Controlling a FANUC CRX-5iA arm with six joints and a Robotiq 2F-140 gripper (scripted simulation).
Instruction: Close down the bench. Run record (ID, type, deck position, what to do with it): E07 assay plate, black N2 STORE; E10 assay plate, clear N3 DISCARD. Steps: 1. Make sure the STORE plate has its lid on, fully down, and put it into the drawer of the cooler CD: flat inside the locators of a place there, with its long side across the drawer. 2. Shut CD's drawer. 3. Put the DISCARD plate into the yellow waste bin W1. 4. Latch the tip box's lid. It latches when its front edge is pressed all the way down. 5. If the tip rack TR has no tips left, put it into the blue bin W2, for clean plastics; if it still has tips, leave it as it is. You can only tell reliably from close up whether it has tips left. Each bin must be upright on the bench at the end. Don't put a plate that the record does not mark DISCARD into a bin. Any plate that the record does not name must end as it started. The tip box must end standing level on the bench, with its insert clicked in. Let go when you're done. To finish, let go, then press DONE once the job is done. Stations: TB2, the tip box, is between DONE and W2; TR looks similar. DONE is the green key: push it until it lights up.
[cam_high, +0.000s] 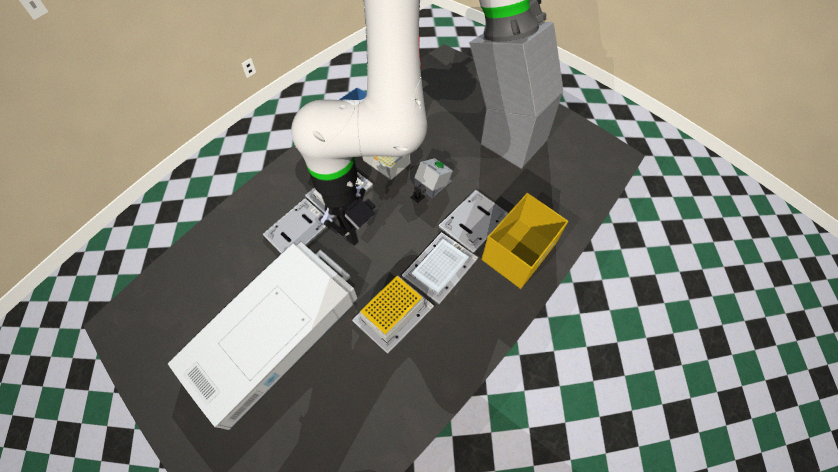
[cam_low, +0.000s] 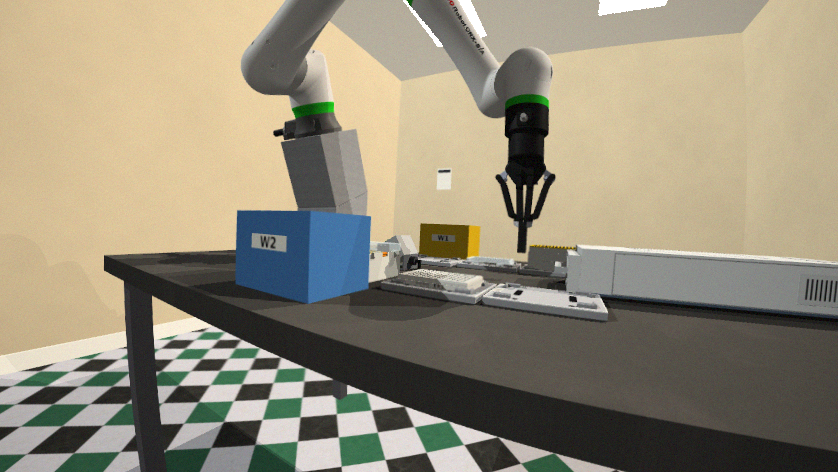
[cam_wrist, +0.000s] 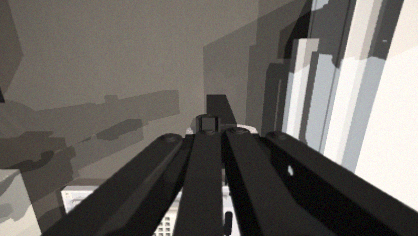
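Now: hand 11 cm past the nest N3, 20 cm to the right of it and 9 cm above it. Also, from my hand: lid: 19 cm ahead, 7 cm below; then black assay plate: 19 cm ahead, 7 cm below; then yellow tip rack TR: 6 cm ahead, 19 cm to the left, 4 cm below.
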